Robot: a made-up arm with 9 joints.
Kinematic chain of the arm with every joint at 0, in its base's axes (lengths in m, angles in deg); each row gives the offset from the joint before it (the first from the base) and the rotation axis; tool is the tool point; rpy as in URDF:
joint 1: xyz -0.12 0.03 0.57 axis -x
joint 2: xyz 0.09 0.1 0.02 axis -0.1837 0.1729 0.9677
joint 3: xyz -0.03 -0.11 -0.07 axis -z
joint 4: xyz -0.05 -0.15 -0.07 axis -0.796 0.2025 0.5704
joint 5: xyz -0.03 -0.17 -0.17 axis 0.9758 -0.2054 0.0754
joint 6: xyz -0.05 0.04 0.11 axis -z
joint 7: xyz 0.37 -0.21 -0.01 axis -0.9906 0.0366 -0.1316
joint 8: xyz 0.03 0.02 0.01 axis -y
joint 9: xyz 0 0.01 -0.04 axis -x
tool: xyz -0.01 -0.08 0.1 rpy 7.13 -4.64 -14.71
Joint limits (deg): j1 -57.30..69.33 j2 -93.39..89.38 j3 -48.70..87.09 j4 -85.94..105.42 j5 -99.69..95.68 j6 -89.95..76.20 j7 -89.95..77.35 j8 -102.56..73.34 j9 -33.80..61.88
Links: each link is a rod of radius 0.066 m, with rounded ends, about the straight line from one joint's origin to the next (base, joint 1, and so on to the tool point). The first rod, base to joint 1, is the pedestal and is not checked.
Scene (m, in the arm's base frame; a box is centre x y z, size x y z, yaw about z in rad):
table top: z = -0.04
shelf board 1: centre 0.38 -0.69 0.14 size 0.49 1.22 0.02 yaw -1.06
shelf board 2: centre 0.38 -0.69 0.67 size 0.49 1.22 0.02 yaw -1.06
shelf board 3: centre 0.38 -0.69 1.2 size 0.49 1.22 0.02 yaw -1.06
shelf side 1: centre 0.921 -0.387 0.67 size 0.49 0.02 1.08 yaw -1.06
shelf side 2: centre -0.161 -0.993 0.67 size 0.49 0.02 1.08 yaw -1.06
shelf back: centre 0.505 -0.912 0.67 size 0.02 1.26 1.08 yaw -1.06
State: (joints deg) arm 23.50 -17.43 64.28 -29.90 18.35 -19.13 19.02 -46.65 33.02
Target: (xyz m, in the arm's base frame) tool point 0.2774 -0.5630 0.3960
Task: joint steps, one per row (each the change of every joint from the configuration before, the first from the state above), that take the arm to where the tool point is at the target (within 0.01 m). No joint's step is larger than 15 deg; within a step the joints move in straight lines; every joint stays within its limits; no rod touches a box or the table.
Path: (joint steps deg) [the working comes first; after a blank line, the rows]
Joints at the target: 5.02 28.86 21.57 -26.70 27.00 -1.73 15.85 -55.76 26.18
Straight joint move there: clear.

1: -4.62 11.57 -10.68 0.80 2.16 4.35 -0.79 -2.28 -1.71
2: -4.62 11.57 -10.68 0.80 2.16 4.35 -0.80 -2.28 -1.71
3: -4.62 11.58 -10.67 0.80 2.17 4.35 -0.79 -2.27 -1.71
4: -4.62 11.57 -10.68 0.80 2.16 4.35 -0.79 -2.28 -1.71

